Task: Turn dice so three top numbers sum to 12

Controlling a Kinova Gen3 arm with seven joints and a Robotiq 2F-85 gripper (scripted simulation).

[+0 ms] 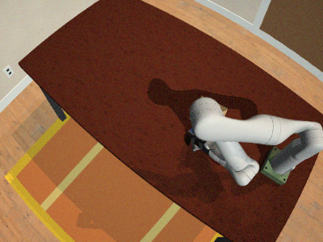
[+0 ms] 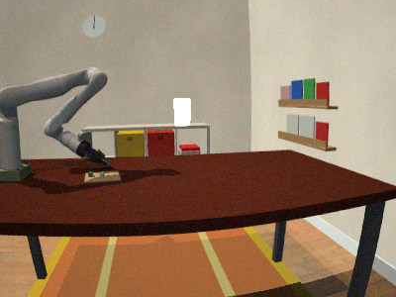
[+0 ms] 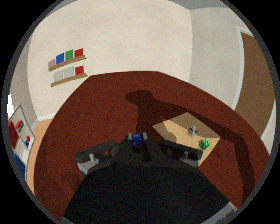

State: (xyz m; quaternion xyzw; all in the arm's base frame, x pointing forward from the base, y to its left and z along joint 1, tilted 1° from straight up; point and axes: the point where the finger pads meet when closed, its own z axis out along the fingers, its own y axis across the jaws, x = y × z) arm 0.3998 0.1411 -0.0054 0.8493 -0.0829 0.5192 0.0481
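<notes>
Now: hand 13 cm to the left of the white die, 2 cm above it and 1 cm short of it. From my hand the other things lie so: green die 13 cm to the right, 4 cm behind, 2 cm below; tan mat 13 cm to the right, 3 cm below, 1 cm ahead; blue die 1 cm below, 1 cm ahead.
</notes>
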